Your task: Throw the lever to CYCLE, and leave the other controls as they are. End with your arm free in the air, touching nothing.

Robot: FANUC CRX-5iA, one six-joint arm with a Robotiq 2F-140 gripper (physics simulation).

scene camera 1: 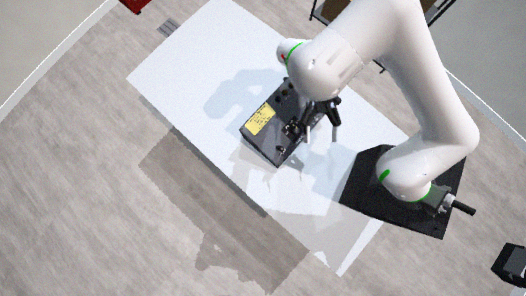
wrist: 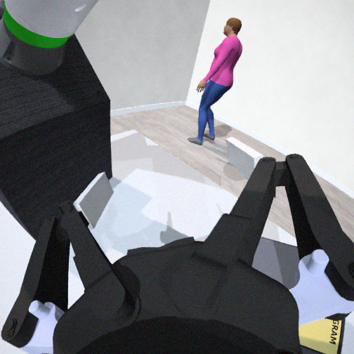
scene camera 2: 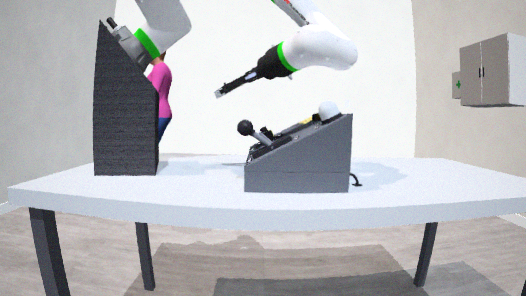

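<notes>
The grey console stands on the table; part of its top shows in the wrist view. Its lever, a black ball on a grey rod, leans toward the low end of the sloped top. The lever's lettering is not readable, and the lever does not show in the wrist view. My gripper is open and empty, in the air above and beyond the ball toward the pedestal, apart from it.
A yellow label, a small knob and a white dome are on the console. The black pedestal bears the arm's base on the white table. A person in pink stands beyond.
</notes>
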